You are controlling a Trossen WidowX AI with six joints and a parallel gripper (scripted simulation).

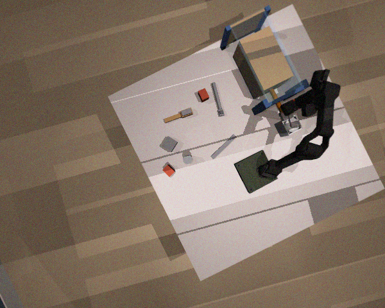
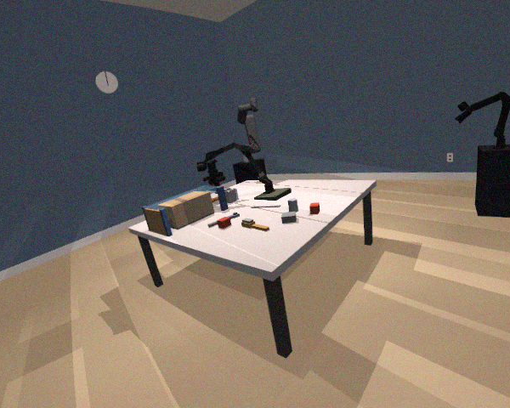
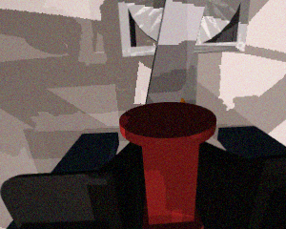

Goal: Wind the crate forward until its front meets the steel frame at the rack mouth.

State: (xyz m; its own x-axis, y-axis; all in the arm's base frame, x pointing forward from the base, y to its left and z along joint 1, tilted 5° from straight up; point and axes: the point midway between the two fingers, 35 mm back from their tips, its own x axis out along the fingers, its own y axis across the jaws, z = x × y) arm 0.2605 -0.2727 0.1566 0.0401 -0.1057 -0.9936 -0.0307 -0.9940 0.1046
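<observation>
My gripper tip is 6 cm short of the blue frame, 2 cm to the right of it and 1 cm above it. From my gripper tip the other things lie so: winch handle 4 cm behind, 1 cm to the left, 1 cm below; then red knob 2 cm above; then grey winch 11 cm behind, 8 cm below, 2 cm to the left.
</observation>
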